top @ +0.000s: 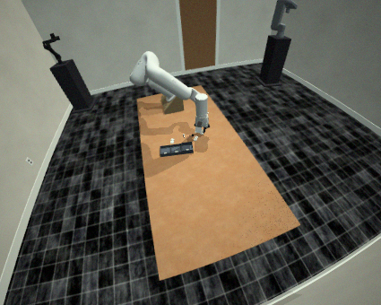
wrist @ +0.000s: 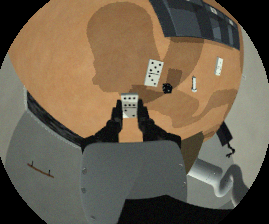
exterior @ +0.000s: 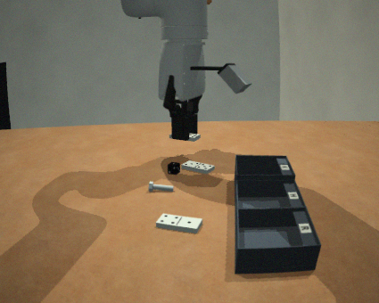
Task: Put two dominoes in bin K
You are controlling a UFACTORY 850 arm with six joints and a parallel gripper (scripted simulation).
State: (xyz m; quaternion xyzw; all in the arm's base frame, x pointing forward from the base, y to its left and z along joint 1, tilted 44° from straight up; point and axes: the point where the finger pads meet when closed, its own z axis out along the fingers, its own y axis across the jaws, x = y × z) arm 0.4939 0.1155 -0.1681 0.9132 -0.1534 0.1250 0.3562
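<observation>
My gripper is now 250 mm to the left of the white domino, 50 mm above it and 10 mm short of it. Round my hand: black die (80 mm to the right, 50 mm below, 10 mm behind); then grey bolt (150 mm to the right, 50 mm below, 30 mm behind); then bin row (220 mm to the right, 130 mm ahead, 40 mm below).
</observation>
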